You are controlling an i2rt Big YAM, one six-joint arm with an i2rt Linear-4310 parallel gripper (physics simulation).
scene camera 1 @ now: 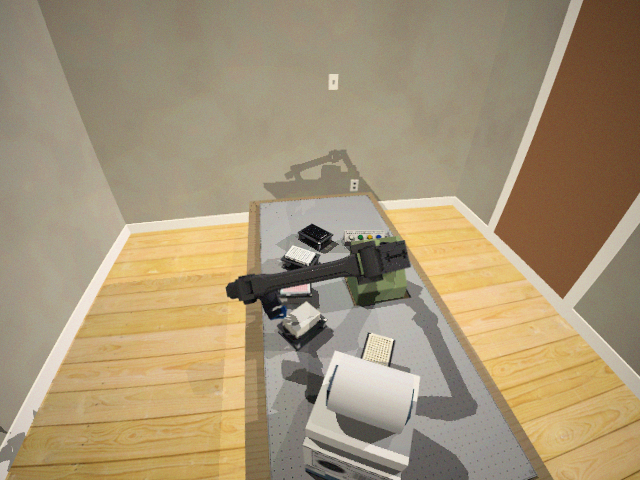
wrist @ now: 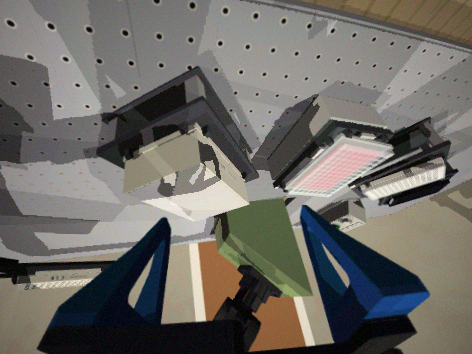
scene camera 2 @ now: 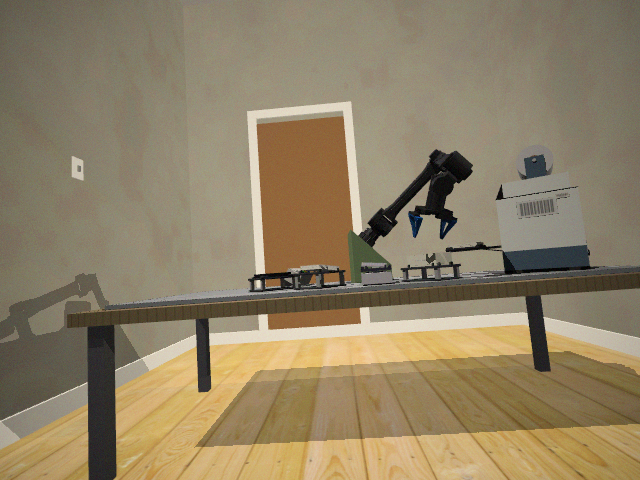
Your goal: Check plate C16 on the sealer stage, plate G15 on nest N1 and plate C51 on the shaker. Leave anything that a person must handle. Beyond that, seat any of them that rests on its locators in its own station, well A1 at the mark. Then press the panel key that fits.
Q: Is my gripper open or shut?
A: Open.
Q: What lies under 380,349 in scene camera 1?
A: A cream well plate.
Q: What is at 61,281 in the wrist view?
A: A cream well plate.
